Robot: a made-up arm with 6 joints. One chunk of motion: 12 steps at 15 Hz.
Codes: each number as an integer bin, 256 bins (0 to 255) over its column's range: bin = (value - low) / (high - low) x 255, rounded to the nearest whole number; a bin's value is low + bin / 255 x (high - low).
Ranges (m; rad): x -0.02..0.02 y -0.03..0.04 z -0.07..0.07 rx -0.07..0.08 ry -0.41..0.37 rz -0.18..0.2
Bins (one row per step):
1: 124 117 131 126 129 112
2: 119 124 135 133 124 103
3: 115 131 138 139 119 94
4: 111 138 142 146 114 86
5: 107 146 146 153 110 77
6: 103 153 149 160 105 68
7: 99 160 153 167 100 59
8: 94 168 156 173 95 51
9: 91 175 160 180 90 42
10: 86 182 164 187 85 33
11: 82 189 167 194 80 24
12: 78 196 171 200 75 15
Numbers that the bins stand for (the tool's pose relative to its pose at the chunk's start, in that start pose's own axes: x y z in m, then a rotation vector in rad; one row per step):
1: -0.0005 0.0021 0.0019 0.0041 -0.0154 -0.0131
2: -0.0013 0.0040 0.0041 0.0082 -0.0307 -0.0265
3: -0.0020 0.0060 0.0058 0.0118 -0.0460 -0.0399
4: -0.0026 0.0079 0.0080 0.0159 -0.0613 -0.0518
5: -0.0032 0.0101 0.0102 0.0200 -0.0735 -0.0653
6: -0.0038 0.0120 0.0118 0.0241 -0.0888 -0.0787
7: -0.0045 0.0139 0.0140 0.0282 -0.1041 -0.0921
8: -0.0053 0.0161 0.0156 0.0318 -0.1194 -0.1040
9: -0.0057 0.0180 0.0178 0.0359 -0.1347 -0.1174
10: -0.0065 0.0200 0.0200 0.0400 -0.1500 -0.1308
11: -0.0071 0.0219 0.0217 0.0441 -0.1653 -0.1442
12: -0.0078 0.0238 0.0239 0.0476 -0.1806 -0.1576

